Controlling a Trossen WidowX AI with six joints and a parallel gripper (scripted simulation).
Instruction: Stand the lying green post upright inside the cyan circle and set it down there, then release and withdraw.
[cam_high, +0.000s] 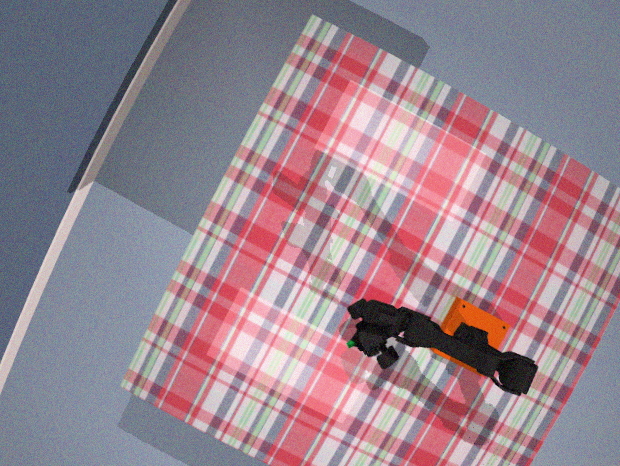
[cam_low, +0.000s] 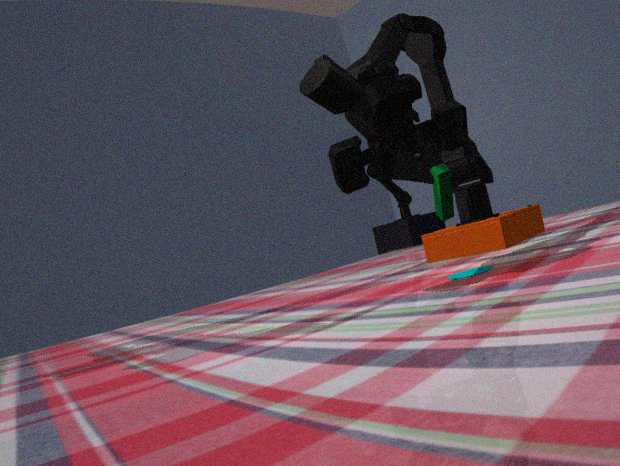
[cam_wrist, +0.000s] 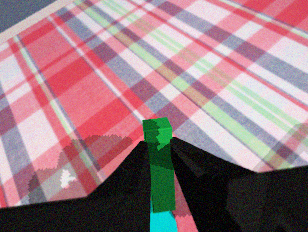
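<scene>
Now: gripper tip 50 mm past the cyan circle, 30 mm to the left of it and 120 mm above it. From my gripper tip the other things lie so: green post (10 mm behind, 10 mm to the right, 20 mm below).
</scene>
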